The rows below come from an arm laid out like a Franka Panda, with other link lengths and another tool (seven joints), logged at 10 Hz.
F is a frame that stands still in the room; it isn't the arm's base.
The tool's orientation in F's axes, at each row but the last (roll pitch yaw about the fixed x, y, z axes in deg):
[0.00, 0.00, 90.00]
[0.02, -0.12, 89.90]
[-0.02, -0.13, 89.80]
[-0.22, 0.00, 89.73]
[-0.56, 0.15, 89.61]
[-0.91, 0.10, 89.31]
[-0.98, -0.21, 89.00]
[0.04, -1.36, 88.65]
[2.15, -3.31, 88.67]
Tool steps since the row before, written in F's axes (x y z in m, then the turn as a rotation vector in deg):
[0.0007, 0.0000, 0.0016, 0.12, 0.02, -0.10]
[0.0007, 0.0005, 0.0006, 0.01, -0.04, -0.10]
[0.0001, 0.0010, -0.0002, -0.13, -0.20, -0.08]
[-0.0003, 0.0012, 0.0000, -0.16, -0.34, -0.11]
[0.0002, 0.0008, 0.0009, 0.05, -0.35, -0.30]
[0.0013, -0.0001, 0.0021, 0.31, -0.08, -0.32]
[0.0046, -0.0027, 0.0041, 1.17, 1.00, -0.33]
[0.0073, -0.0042, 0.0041, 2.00, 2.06, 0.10]
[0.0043, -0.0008, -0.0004, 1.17, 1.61, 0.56]
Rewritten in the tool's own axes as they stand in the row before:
[0.0000, -0.0007, 0.0016, 0.02, -0.12, -0.10]
[0.0005, -0.0007, 0.0006, -0.04, -0.01, -0.10]
[0.0010, -0.0001, -0.0002, -0.20, 0.13, -0.08]
[0.0012, 0.0003, 0.0000, -0.34, 0.16, -0.11]
[0.0008, -0.0002, 0.0009, -0.35, -0.05, -0.30]
[-0.0001, -0.0013, 0.0021, -0.08, -0.31, -0.33]
[-0.0026, -0.0047, 0.0040, 1.02, -1.15, -0.35]
[-0.0039, -0.0074, 0.0042, 2.11, -1.95, 0.05]
[-0.0007, -0.0043, -0.0002, 1.67, -1.11, 0.51]

